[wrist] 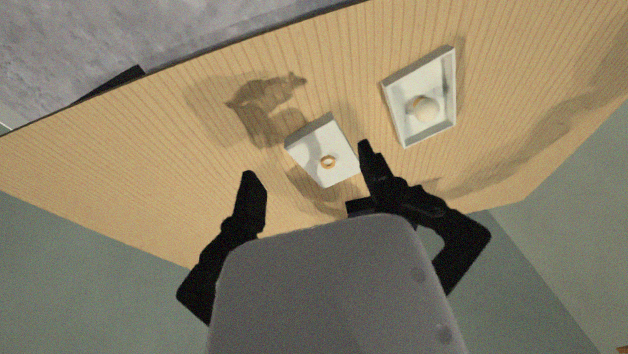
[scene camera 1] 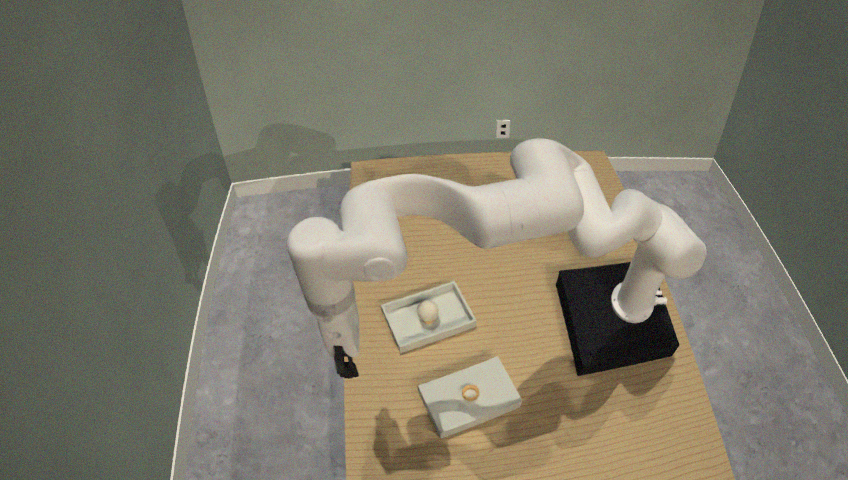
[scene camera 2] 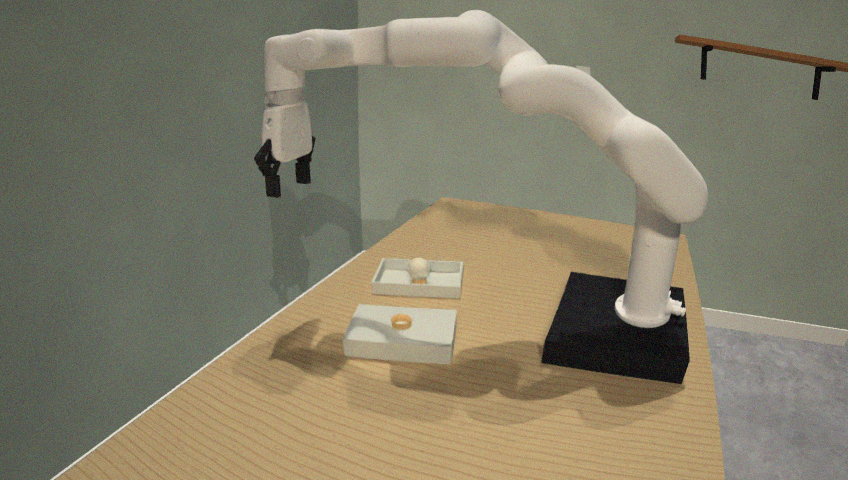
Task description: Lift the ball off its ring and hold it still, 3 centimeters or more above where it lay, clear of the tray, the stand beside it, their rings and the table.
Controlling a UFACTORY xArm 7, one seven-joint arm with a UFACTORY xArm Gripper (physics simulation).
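Places are measured from the arm's base along level axes (x ahead, y left, z up), in centimetres.
Pixels of known places: gripper, between the fingertips: (wrist: 307, 167) (scene camera 1: 349, 353) (scene camera 2: 289, 189); arm's base, origin of its link: (scene camera 1: 632, 302) (scene camera 2: 642, 311).
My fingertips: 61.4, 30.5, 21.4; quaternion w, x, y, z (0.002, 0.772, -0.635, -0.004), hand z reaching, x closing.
Observation:
Ahead of a thing's pixels: the offset from my fingertips to its top centre, as dx, dy, dz. "pt": to the spot under its first point. Level surfaces: height alone.
The cream ball @(-9.9, -27.0, -21.1) (scene camera 1: 427, 311) (scene camera 2: 418, 268) (wrist: 427, 109) rests on an orange ring @(pt -10.5, -24.5, -24.0) (scene camera 1: 429, 322) (scene camera 2: 419, 281) in the pale, low-walled tray @(-9.9, -27.0, -24.3) (scene camera 1: 437, 336) (scene camera 2: 416, 292) (wrist: 417, 66). Beside the tray is a pale, flat-topped stand (scene camera 1: 499, 380) (scene camera 2: 398, 350) (wrist: 341, 175). A second orange ring @(pt -19.7, -5.1, -22.2) (scene camera 1: 462, 392) (scene camera 2: 401, 325) (wrist: 322, 162) lies on it with no ball. My black gripper (scene camera 1: 346, 369) (scene camera 2: 288, 187) (wrist: 307, 167) is open and empty. It hangs well above the table's far end from the base, off to the side of the ball, its fingers pointing mostly down.
The wooden table @(dz -27.1) (scene camera 1: 511, 267) (scene camera 2: 416, 428) (wrist: 165, 175) carries the tray and stand. The arm's black base block (scene camera 1: 595, 333) (scene camera 2: 601, 356) stands at the right in both scene views. Walls rise around the table, and a handrail (scene camera 2: 755, 52) is fixed to one.

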